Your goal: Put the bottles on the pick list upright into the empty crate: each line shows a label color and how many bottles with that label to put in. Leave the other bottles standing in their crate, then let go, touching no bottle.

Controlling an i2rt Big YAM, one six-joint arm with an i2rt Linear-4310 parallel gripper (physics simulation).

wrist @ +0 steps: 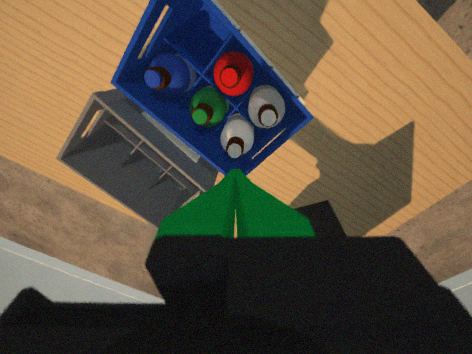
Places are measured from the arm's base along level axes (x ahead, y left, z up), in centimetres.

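Pixels of known places: gripper, between the fingertips: (235, 176).
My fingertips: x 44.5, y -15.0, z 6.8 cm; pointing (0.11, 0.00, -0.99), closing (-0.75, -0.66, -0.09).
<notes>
For each thing: its top centre in the pictures, then the offset to it from my fingertips. "spot": a spot on its surface instead. Level surfaces: height alone.
- blue crate, centre of its top: (211, 99) dx +5.1, dy +2.6, dz -20.6 cm
- blue bottle, centre of its top: (152, 79) dx +14.4, dy +6.9, dz -21.8 cm
- red bottle, centre of its top: (229, 77) dx +5.1, dy -1.5, dz -21.8 cm
- green bottle, centre of its top: (199, 117) dx +5.0, dy +6.6, dz -21.8 cm
- grey crate, a spot on its surface: (77, 127) spot: dx +21.0, dy +23.2, dz -20.6 cm
- wooden table top, height of its surface: dz -38.1 cm
A blue crate (172, 111) stands at the upper middle. In it stand a blue bottle (172, 75) at the left, a red bottle (242, 65) at the right of it, a green bottle (212, 101) in the middle, and two white bottles, one (273, 97) near the right corner and one (237, 128) near the front corner. A grey crate (77, 127) with dividers stands at the left, beside the blue crate; no bottle shows in it. My gripper (235, 176) is shut and empty, its green fingertips in view just below the blue crate's front corner. The pick list does not show.
A wooden table top (55, 55) lies under both crates. Dark shadows fall on it at the right and upper right. Its edge runs along the lower left, with brown floor (85, 222) beyond. The grey crate's lower right part is hidden behind my fingers.
</notes>
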